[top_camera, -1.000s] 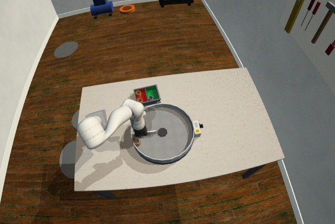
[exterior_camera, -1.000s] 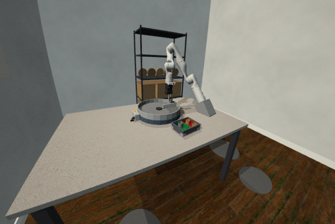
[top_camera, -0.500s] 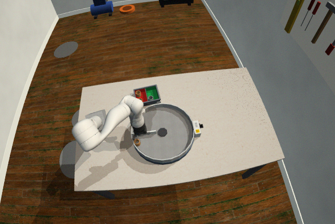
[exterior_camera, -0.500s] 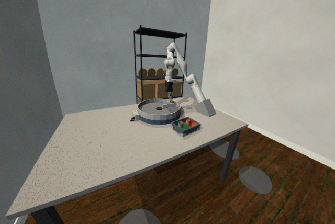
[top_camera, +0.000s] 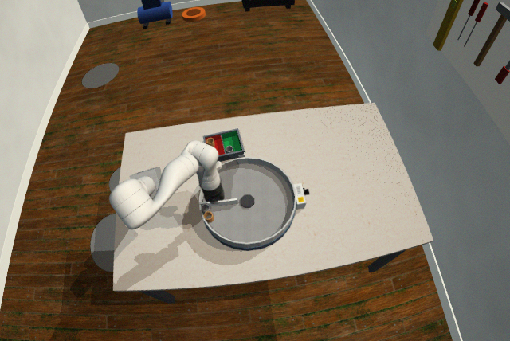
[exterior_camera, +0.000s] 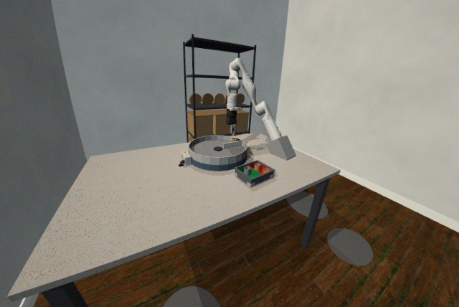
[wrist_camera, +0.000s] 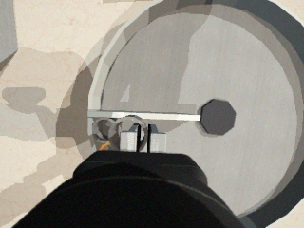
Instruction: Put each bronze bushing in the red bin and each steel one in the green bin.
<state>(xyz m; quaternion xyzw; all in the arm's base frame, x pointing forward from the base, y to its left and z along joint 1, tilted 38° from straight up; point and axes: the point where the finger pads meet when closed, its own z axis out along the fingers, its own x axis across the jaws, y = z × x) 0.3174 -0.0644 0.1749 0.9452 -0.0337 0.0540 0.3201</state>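
Now: the bin 350 mm to the left of my hand, 150 mm below it and 70 mm ahead of it. From my hand the other things lie so: grey turntable 130 mm ahead, 120 mm below.
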